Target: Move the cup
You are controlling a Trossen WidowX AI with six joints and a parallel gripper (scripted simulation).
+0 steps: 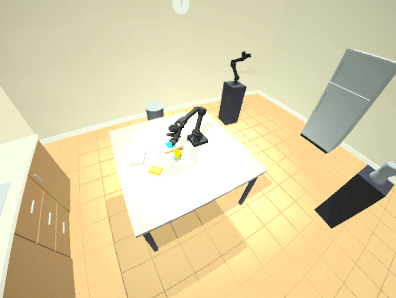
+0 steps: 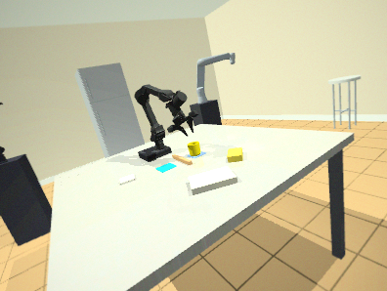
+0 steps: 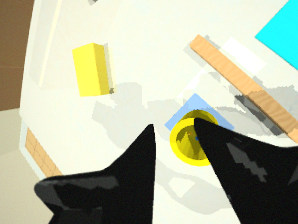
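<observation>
My gripper tip is now 5 cm past the yellow cup, 2 cm to the right of it and 10 cm above it. Also, from my gripper tip: orange marble: 4 cm behind, 4 cm to the left, 12 cm below; then light blue pad: 4 cm behind, 3 cm to the left, 14 cm below; then wooden stick: 3 cm behind, 7 cm to the right, 14 cm below.
</observation>
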